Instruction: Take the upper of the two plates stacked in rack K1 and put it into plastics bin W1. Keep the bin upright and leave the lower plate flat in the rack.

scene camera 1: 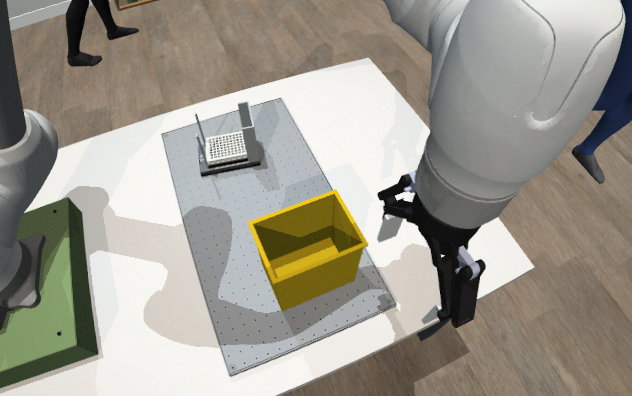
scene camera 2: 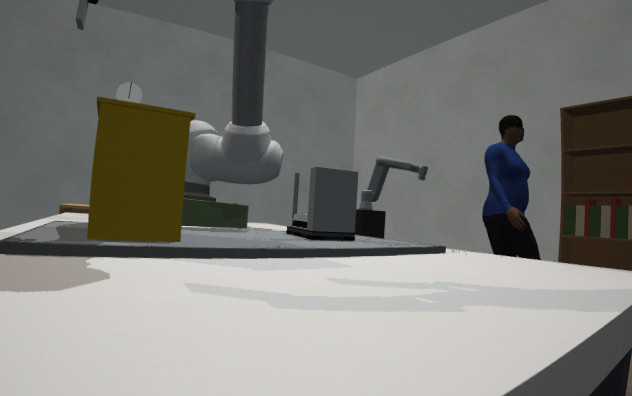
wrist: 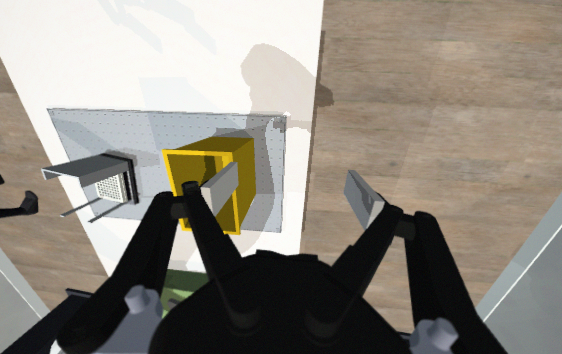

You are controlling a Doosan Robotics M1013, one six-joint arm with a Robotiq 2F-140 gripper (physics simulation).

A yellow bin W1 shows in scene camera 1, in scene camera 2 [137,187] and in the wrist view. One and the same spot on the yellow bin W1: [scene camera 1: 313,247] is [wrist: 217,156].
